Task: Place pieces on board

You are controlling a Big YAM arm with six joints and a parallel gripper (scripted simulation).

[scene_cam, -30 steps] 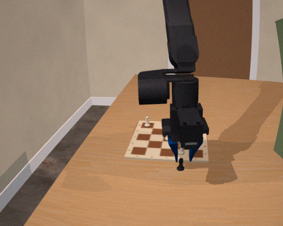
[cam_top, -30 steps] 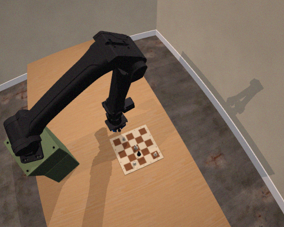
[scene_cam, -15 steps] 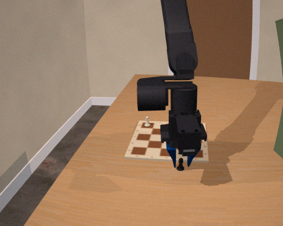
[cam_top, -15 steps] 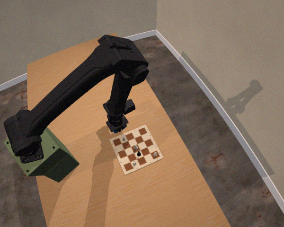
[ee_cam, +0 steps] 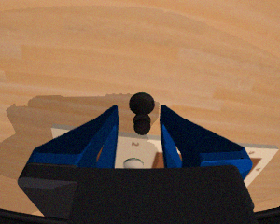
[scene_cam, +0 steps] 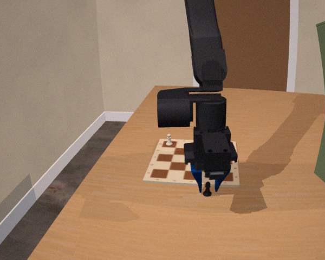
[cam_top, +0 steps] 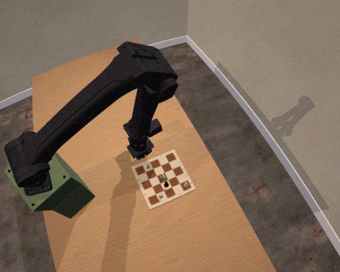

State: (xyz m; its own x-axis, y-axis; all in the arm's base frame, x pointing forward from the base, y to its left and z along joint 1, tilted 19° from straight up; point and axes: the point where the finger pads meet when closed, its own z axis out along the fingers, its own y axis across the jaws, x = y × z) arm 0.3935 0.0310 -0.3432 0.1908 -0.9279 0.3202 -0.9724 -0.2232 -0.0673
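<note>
Now: hand right at the black pawn. Round my hand: tall black piece 5 cm ahead, 17 cm to the right, 1 cm above; then tall white piece 5 cm ahead, 13 cm to the right, 1 cm above; then chessboard 5 cm ahead, 13 cm to the right, 1 cm below.
</note>
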